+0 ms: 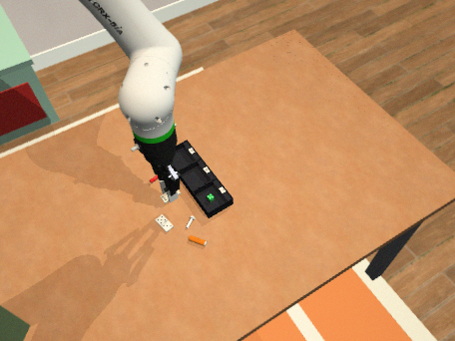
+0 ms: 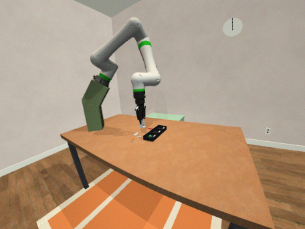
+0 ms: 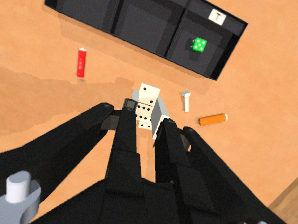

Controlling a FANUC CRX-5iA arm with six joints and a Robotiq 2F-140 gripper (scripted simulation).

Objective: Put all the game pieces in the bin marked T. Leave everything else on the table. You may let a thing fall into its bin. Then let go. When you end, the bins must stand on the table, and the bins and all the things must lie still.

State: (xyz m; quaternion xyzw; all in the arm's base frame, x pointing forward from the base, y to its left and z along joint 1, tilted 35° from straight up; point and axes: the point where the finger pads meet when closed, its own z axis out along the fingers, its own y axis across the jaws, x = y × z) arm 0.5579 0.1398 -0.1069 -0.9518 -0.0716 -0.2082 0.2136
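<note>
Now: hand 11 cm short of the green die, 3 cm to the left of it and 8 cm above it. From my hand the other things lie so: black three-compartment bin 10 cm ahead, 5 cm to the left, 8 cm below; domino 3 cm below; white screw 3 cm ahead, 7 cm to the right, 9 cm below.
</note>
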